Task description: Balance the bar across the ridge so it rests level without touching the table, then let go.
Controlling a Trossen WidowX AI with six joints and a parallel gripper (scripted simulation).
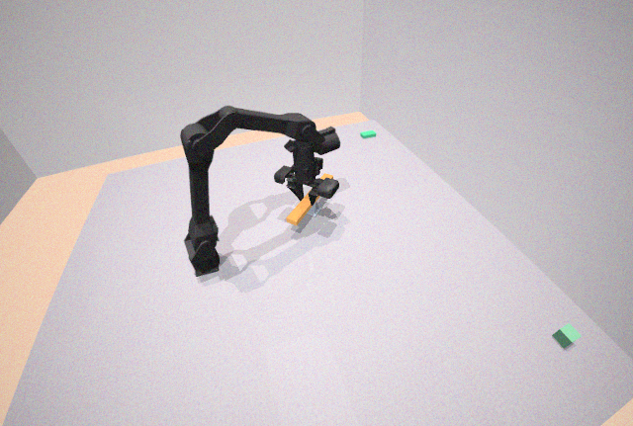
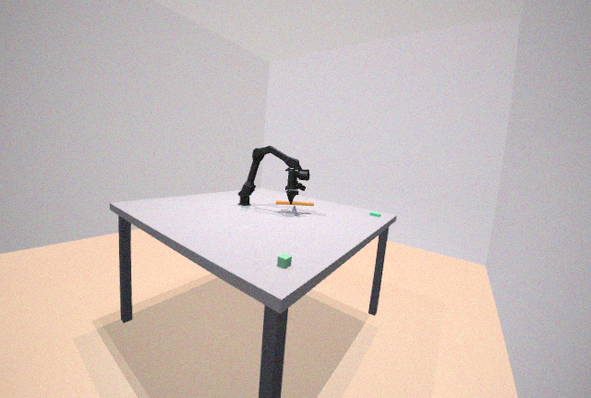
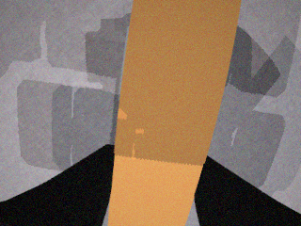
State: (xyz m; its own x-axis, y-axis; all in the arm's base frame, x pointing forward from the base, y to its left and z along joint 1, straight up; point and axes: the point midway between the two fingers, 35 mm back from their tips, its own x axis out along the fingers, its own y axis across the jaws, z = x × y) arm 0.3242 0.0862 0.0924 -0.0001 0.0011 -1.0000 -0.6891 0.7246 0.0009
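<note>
Right now the bar is 20 mm ahead of my gripper tip and 20 mm to the left of it. Also, from my gripper tip: green cube: 420 mm ahead, 590 mm to the right, 40 mm below; flat green block: 420 mm ahead, 410 mm to the left, 50 mm below.
</note>
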